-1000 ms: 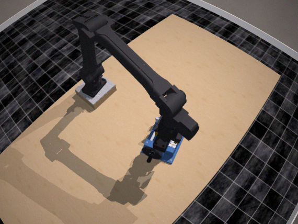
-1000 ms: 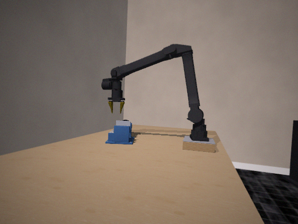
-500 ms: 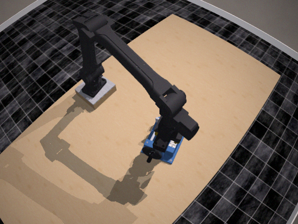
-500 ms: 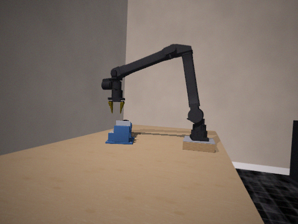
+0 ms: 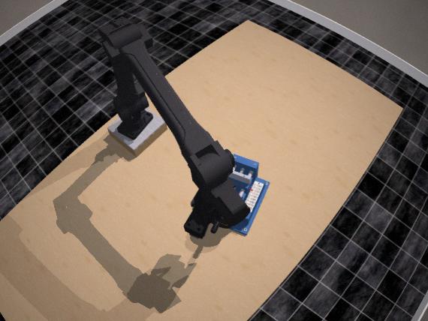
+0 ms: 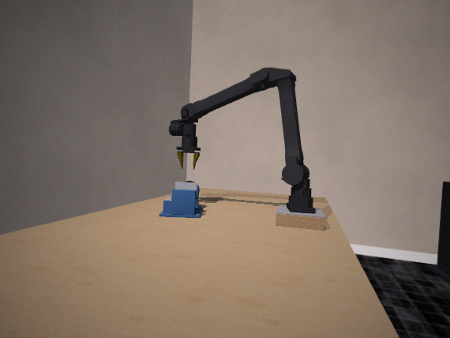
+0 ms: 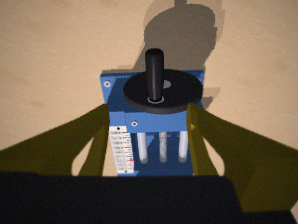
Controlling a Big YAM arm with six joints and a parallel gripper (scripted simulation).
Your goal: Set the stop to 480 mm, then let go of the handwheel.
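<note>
Right now the black handwheel handle is 10 mm behind my hand and 70 mm below it. Also, from my hand: sliding stop block (20 mm behind, 170 mm to the left, 90 mm below); black handwheel (10 mm behind, 20 mm to the left, 80 mm below).
</note>
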